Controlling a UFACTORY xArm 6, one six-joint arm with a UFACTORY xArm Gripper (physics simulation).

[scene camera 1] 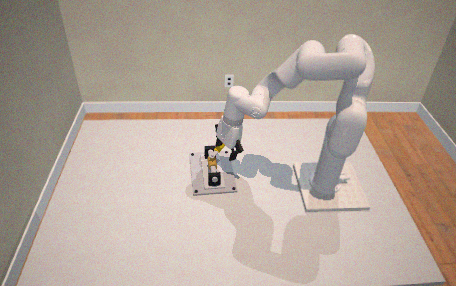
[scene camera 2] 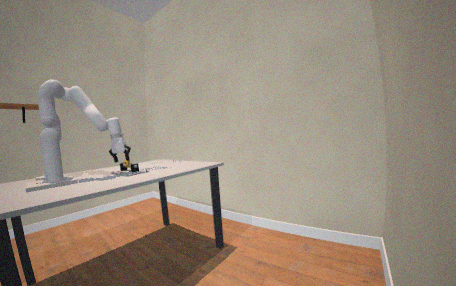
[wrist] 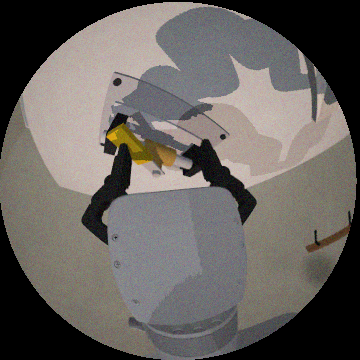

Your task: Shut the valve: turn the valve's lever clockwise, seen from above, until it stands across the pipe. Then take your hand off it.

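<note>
The valve's yellow lever [scene camera 1: 219,148] [scene camera 2: 126,163] [wrist: 131,145] stands slanted to the pipe [scene camera 1: 213,170] [wrist: 184,162], neither along it nor square across it. In scene camera 1 it points up and to the right from the brass valve body [scene camera 1: 212,163] [wrist: 166,154]. My gripper [scene camera 1: 225,151] [scene camera 2: 121,159] [wrist: 164,148] is open over the valve, holding nothing. In the wrist view its left fingertip is right at the lever's outer part, partly covered by it; whether they touch I cannot tell. The right fingertip is by a black pipe support [wrist: 190,160].
The valve stands on a pale base plate [scene camera 1: 197,184] [wrist: 111,95] with dark corner screws, on the white table [scene camera 1: 125,225] [scene camera 2: 100,192]. Another black pipe support [scene camera 1: 214,178] is at its front. The robot's mounting plate [scene camera 1: 350,200] lies to the right in scene camera 1.
</note>
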